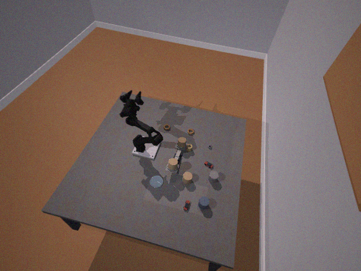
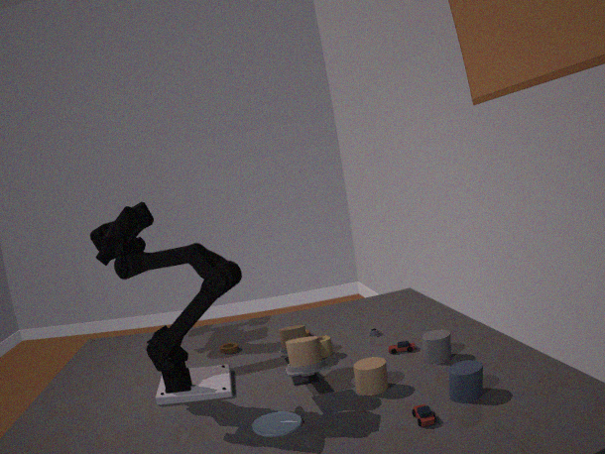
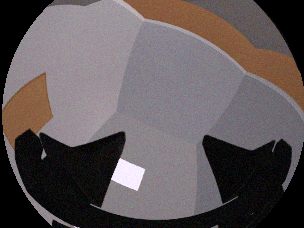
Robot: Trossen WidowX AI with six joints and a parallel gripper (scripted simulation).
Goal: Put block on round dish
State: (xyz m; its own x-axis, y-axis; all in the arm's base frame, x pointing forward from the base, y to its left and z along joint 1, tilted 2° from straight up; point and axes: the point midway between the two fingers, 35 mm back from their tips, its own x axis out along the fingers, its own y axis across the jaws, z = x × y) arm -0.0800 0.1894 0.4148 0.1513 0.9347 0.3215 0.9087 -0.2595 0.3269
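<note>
The pale green block lies 410 mm below my gripper tip, 390 mm ahead of it and 110 mm to the right of it. Round my gripper tip: small balance (430 mm below, 380 mm ahead, 240 mm to the right); balance beam (410 mm below, 380 mm ahead, 240 mm to the right); small tan cylinder (460 mm ahead, 430 mm below, 120 mm to the right).
</note>
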